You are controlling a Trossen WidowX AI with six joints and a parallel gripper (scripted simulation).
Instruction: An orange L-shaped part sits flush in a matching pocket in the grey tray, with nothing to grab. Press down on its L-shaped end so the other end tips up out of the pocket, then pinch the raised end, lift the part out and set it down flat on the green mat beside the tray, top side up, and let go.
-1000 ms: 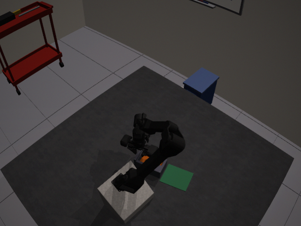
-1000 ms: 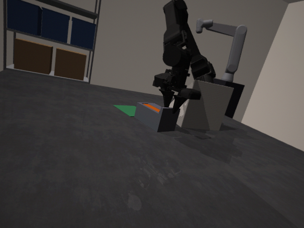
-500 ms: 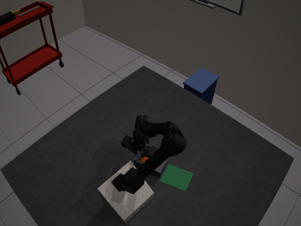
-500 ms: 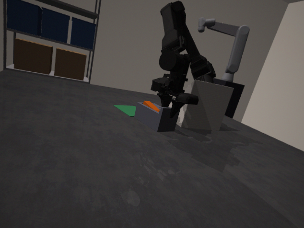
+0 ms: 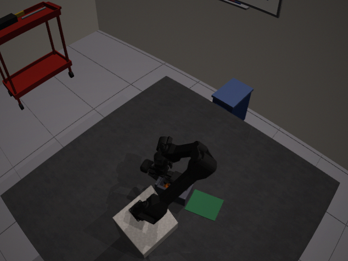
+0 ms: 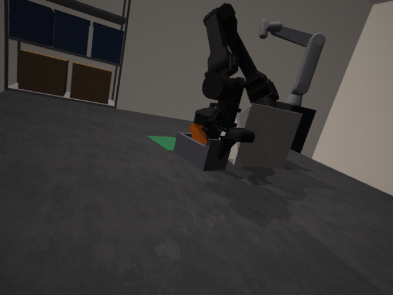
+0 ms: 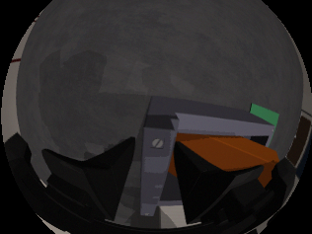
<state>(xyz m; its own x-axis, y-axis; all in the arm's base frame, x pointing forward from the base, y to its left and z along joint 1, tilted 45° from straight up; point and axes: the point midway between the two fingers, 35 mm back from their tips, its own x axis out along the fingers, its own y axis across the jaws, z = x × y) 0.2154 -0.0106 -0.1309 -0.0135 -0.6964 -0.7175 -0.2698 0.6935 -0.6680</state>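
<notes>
Right now my gripper tip is 1 cm short of the orange L-shaped part, 5 cm to the left of it and 1 cm below it. From my gripper tip the other things lie so: green mat: 6 cm ahead, 22 cm to the right, 5 cm below.
</notes>
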